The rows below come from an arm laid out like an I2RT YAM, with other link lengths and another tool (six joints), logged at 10 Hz.
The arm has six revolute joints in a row. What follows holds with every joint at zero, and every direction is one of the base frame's. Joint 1 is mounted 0.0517 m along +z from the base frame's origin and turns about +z. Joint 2 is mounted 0.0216 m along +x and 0.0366 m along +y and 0.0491 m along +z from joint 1 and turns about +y. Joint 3 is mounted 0.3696 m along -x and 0.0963 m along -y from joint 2 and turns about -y. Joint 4 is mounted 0.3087 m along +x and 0.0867 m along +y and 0.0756 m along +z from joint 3 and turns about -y. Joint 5 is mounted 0.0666 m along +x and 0.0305 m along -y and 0.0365 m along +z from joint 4 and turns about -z. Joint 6 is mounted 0.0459 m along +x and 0.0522 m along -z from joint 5 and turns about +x. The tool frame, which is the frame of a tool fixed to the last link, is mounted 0.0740 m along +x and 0.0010 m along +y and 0.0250 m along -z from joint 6; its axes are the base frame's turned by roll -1.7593, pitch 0.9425 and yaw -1.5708 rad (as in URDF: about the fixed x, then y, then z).
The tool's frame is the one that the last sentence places.
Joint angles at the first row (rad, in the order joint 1, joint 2, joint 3, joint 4, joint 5, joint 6):
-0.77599, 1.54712, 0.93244, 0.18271, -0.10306, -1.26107
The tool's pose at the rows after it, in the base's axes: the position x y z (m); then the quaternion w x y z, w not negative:
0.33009 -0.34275 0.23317 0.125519 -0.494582 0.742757 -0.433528
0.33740 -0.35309 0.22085 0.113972 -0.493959 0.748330 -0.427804
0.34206 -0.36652 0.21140 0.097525 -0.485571 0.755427 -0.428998
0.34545 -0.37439 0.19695 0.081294 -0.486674 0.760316 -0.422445
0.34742 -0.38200 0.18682 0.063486 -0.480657 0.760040 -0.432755
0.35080 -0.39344 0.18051 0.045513 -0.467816 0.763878 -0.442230
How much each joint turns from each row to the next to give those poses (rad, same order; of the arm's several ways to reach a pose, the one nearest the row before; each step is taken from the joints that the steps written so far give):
-0.00330, 0.04159, -0.01384, 0.02994, -0.02319, -0.01635
0.00078, 0.05078, 0.02034, 0.01139, 0.02093, -0.00646
-0.00381, 0.04762, 0.02220, 0.01947, 0.03580, -0.00363
-0.00001, 0.04301, 0.00977, 0.01051, 0.02544, -0.01409
0.00149, 0.03349, -0.00605, 0.05345, 0.03875, -0.01455
-0.00035, 0.03852, 0.01603, 0.03598, 0.04639, -0.00307

